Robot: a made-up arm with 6 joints. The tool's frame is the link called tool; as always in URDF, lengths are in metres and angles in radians.
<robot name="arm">
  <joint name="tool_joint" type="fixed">
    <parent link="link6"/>
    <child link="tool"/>
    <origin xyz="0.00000 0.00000 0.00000" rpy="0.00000 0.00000 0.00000"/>
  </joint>
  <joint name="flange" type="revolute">
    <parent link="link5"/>
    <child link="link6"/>
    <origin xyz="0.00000 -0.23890 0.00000" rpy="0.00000 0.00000 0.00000"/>
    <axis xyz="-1 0 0"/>
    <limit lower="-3.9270" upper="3.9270" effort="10" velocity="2"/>
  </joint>
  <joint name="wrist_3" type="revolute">
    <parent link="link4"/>
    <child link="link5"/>
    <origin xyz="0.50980 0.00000 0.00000" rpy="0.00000 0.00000 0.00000"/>
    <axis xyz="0 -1 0"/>
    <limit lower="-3.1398" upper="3.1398" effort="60" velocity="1.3"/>
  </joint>
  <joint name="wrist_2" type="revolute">
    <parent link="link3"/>
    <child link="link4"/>
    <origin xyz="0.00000 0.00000 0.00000" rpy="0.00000 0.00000 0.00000"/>
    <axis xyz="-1 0 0"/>
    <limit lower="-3.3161" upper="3.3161" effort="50" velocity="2.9"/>
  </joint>
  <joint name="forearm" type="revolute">
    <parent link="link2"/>
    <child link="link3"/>
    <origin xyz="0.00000 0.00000 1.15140" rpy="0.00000 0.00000 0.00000"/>
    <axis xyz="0 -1 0"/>
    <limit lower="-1.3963" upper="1.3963" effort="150" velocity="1.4"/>
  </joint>
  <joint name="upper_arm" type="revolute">
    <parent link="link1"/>
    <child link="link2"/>
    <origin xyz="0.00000 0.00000 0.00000" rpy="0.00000 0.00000 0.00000"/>
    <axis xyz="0 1 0"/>
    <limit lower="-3.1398" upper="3.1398" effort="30" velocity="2.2"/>
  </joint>
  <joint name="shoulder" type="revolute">
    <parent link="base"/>
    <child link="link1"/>
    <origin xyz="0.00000 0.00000 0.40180" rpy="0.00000 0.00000 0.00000"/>
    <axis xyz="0 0 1"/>
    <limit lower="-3.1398" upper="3.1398" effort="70" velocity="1.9"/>
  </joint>
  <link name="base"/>
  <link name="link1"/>
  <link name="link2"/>
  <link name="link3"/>
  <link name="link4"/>
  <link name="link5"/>
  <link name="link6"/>
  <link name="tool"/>
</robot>
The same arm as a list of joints. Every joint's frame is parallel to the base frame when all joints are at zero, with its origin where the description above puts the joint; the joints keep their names.
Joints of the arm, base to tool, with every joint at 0 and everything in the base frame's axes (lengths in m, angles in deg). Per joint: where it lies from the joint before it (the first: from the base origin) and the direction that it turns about. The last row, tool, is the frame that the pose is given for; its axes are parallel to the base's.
shoulder: axis +z offset 0 0 0.4018
upper_arm: axis +y offset 0 0 0
forearm: axis -y offset 0 0 1.1514
wrist_2: axis -x offset 0 0 0
wrist_3: axis -y offset 0.5098 0 0
flange: axis -x offset 0 -0.2389 0
tool: offset 0 0 0
Joint limits (deg, base to tool): -179.9..179.9 -179.9..179.9 -80..80 -190..190 -179.9..179.9 -225..225

